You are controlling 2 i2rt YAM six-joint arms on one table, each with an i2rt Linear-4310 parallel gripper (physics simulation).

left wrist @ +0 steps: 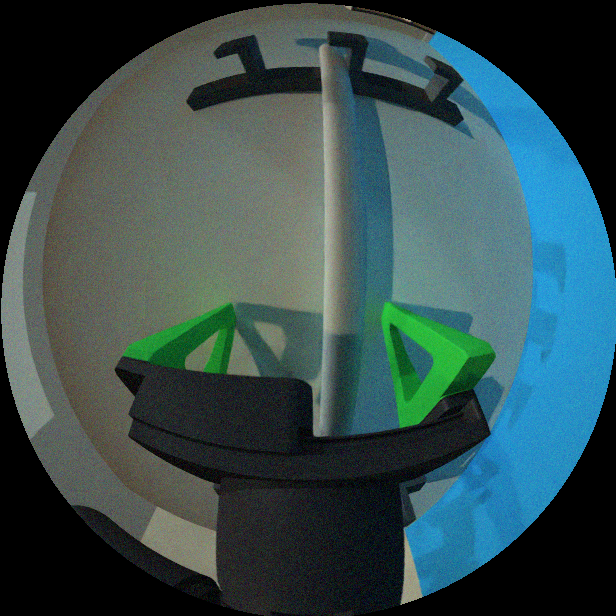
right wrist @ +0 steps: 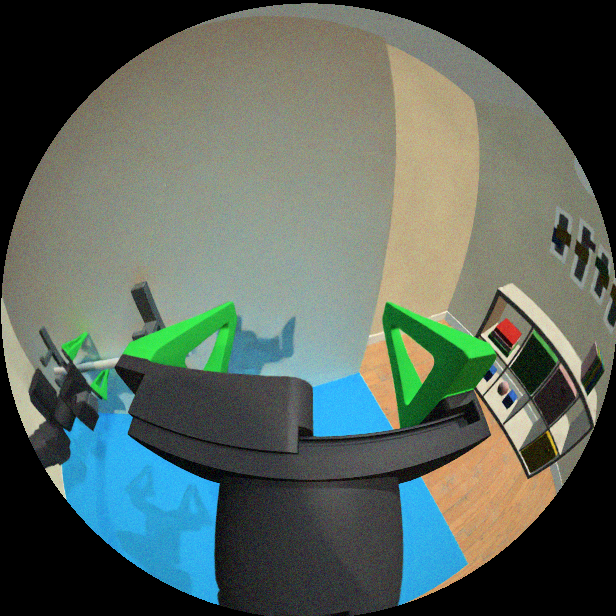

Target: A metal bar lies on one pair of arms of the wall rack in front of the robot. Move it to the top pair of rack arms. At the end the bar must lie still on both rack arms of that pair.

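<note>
In the left wrist view the grey metal bar [left wrist: 343, 241] runs straight away from the camera, passing between the green fingers of my left gripper [left wrist: 307, 339], which is open around it without closing. The bar's far end lies on the dark rack upright [left wrist: 321, 83] with its hooked arms. In the right wrist view my right gripper [right wrist: 307, 339] is open and empty in front of the wall. Far left in that view I see the bar [right wrist: 94, 363], the left gripper's green fingers [right wrist: 86, 362] around it, and a dark rack arm [right wrist: 148, 310].
The beige wall stands close behind the rack. A blue mat [right wrist: 339, 402] covers the table. A white shelf unit [right wrist: 537, 379] with coloured boxes stands at the right on the wooden floor.
</note>
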